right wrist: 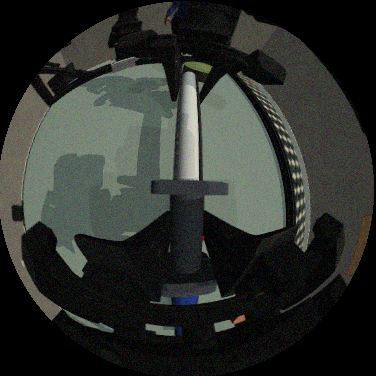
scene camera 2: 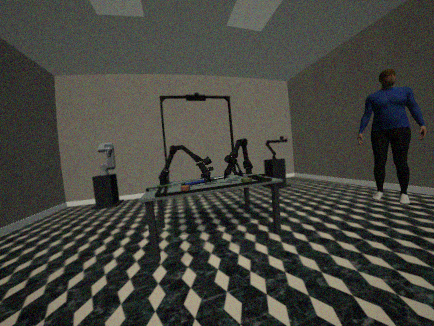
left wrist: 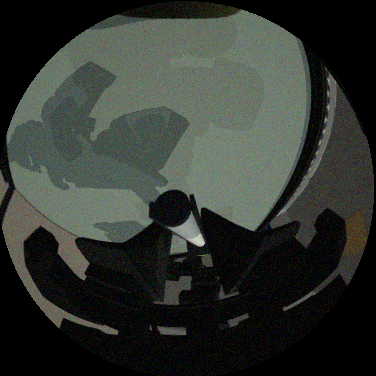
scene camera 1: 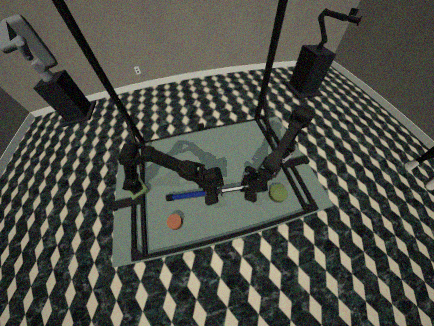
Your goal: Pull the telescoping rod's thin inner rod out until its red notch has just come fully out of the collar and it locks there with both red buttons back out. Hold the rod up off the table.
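The rod's blue tube (scene camera 1: pixel 189 195) (scene camera 2: pixel 195 182) (right wrist: pixel 185 300) lies roughly level, above the table. My right gripper (scene camera 1: pixel 212 192) (right wrist: pixel 185 214) is shut on its dark grey collar (right wrist: pixel 188 235); the flange (right wrist: pixel 215 188) shows ahead of the fingers. A small red spot (right wrist: pixel 203 238) shows at the collar's right side in the right wrist view. The white inner rod (scene camera 1: pixel 230 189) (right wrist: pixel 188 145) (left wrist: pixel 188 231) stands out of the collar toward my left gripper (scene camera 1: pixel 248 189) (right wrist: pixel 185 102), which is shut on its dark-capped far end (left wrist: pixel 173 207). No red notch shows on the visible white part; the other button is hidden.
An orange disc (scene camera 1: pixel 174 221) (scene camera 2: pixel 185 188) is near the table's front left. A green disc (scene camera 1: pixel 278 193) (right wrist: pixel 197 67) lies right of my left gripper. A yellow-green open frame (scene camera 1: pixel 142 194) is by the right arm's base. Dark beams edge the table, with two uprights behind.
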